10 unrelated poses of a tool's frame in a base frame.
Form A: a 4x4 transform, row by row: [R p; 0 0 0 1], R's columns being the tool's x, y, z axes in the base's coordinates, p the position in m. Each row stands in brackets.
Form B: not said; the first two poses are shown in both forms.
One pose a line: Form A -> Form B
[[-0.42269 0.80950 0.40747 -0.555], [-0.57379 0.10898 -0.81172 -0.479], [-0.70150 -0.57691 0.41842 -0.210], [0 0 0 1]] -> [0.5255 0.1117 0.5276 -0.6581 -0.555 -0.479 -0.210]
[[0.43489 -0.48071 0.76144 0.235], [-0.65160 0.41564 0.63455 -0.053], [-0.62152 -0.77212 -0.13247 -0.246], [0 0 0 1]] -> [0.6554 -0.5366 0.5275 -0.0652 0.235 -0.053 -0.246]
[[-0.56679 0.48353 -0.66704 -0.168], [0.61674 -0.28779 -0.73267 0.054], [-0.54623 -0.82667 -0.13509 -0.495], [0 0 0 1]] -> [0.0508 -0.4626 -0.5946 0.6556 -0.168 0.054 -0.495]
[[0.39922 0.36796 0.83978 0.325], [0.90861 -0.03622 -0.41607 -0.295], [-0.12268 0.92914 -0.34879 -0.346], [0 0 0 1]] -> [0.5035 0.6679 0.4778 0.2684 0.325 -0.295 -0.346]
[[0.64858 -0.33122 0.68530 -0.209], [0.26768 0.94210 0.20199 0.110], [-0.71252 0.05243 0.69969 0.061], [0 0 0 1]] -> [0.9070 -0.0412 0.3853 0.1651 -0.209 0.110 0.061]
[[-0.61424 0.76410 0.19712 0.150], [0.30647 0.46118 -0.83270 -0.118], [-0.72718 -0.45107 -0.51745 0.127], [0 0 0 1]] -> [0.2870 0.3324 0.8051 -0.3986 0.150 -0.118 0.127]
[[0.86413 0.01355 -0.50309 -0.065], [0.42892 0.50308 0.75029 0.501], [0.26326 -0.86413 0.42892 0.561], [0 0 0 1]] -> [0.8361 -0.4827 -0.2291 0.1242 -0.065 0.501 0.561]
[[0.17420 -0.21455 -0.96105 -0.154], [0.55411 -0.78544 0.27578 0.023], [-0.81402 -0.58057 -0.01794 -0.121], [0 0 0 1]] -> [0.3045 -0.7031 -0.1207 0.6311 -0.154 0.023 -0.121]
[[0.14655 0.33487 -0.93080 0.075], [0.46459 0.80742 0.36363 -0.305], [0.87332 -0.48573 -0.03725 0.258], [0 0 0 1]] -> [0.6922 -0.3067 -0.6516 0.0468 0.075 -0.305 0.258]
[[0.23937 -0.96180 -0.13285 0.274], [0.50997 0.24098 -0.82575 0.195], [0.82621 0.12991 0.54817 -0.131], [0 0 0 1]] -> [0.7121 0.3355 -0.3367 0.5167 0.274 0.195 -0.131]
